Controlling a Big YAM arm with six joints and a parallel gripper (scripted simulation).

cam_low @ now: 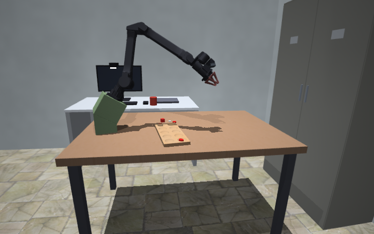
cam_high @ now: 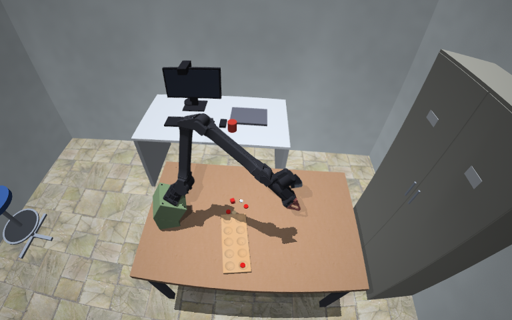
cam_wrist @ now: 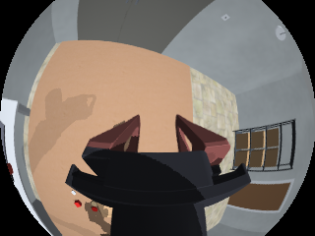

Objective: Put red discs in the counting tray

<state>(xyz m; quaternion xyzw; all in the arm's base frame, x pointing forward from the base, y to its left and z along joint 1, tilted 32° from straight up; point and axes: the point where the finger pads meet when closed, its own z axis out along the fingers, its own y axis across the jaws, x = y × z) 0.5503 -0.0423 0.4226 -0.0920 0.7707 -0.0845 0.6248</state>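
My gripper is now 340 mm past the white piece, 160 mm to the right of it and 320 mm above it. Also, from my hand: wooden counting tray: 290 mm behind, 140 mm to the right, 310 mm below; red cube: 400 mm behind, 130 mm to the left, 310 mm below; tan disc: 360 mm behind, 50 mm to the left, 320 mm below.
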